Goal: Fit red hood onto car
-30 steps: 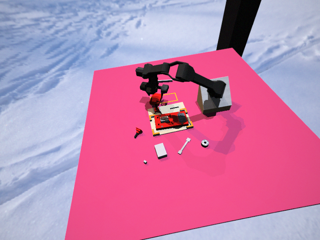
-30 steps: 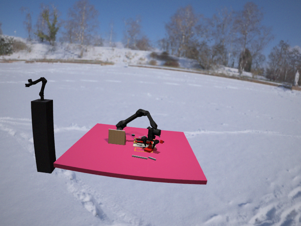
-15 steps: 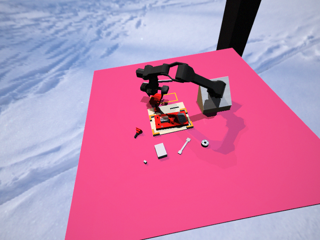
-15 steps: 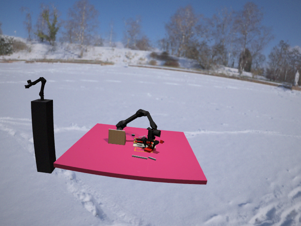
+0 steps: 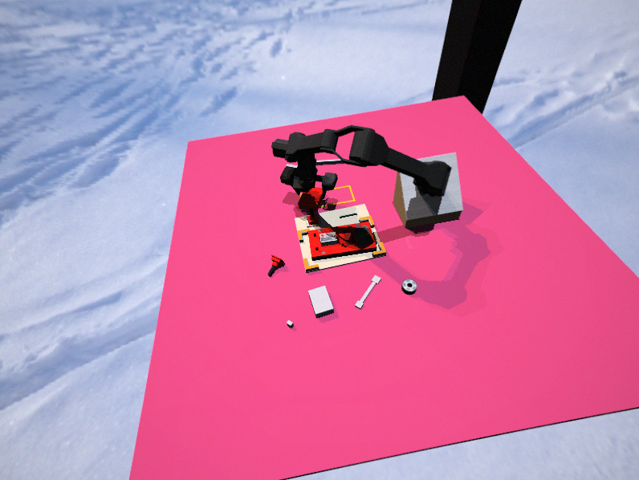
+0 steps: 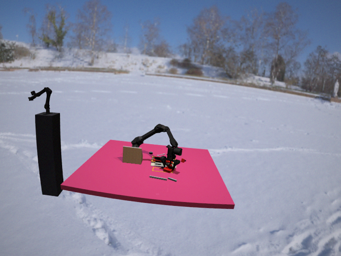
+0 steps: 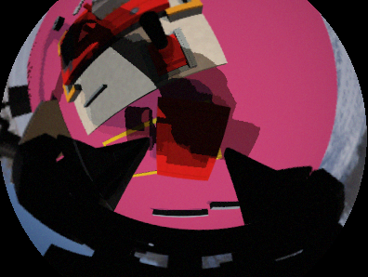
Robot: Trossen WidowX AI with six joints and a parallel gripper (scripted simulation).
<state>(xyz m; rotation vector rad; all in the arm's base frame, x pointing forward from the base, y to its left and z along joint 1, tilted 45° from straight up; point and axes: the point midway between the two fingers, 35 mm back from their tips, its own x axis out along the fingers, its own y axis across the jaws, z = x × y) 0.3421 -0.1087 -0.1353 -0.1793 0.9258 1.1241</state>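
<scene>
The red hood is right at my gripper tip. The rest, counted from my gripper tip: wheel 440 mm to the left, 160 mm behind, 10 mm below; grey engine block 220 mm to the left; beige jig 200 mm to the left, 30 mm behind, 10 mm below.
</scene>
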